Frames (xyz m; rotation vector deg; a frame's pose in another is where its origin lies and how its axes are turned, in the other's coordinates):
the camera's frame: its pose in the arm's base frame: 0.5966 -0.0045 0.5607 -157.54 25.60 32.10
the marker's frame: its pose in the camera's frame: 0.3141 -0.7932 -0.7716 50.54 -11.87 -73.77
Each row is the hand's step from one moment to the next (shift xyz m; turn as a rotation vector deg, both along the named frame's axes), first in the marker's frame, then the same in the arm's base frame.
Working: the marker's frame: its pose in the arm's base frame: 1.4059 0.3722 1.2862 -90.90 -50.36 10.37

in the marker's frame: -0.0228 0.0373 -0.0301 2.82 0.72 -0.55
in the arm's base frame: 0.0174 -0.0362 -0.0347 2.59 1.35 0.49
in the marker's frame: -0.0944 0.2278 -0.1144 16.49 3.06 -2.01
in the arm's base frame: 0.0975 -0.1388 -0.2124 13.96 8.78 3.63
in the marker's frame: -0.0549 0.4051 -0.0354 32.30 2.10 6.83
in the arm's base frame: 0.1555 -0.0451 -0.3770 19.49 25.48 8.08
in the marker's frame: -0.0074 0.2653 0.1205 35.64 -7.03 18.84
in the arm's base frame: 0.0391 0.1007 -0.2707 11.01 36.58 14.68
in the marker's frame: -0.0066 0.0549 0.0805 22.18 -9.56 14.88
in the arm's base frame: -0.0274 0.0612 -0.0710 2.82 25.02 13.07
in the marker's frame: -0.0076 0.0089 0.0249 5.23 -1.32 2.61
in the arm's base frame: -0.0158 0.0152 -0.0167 1.58 5.23 2.45
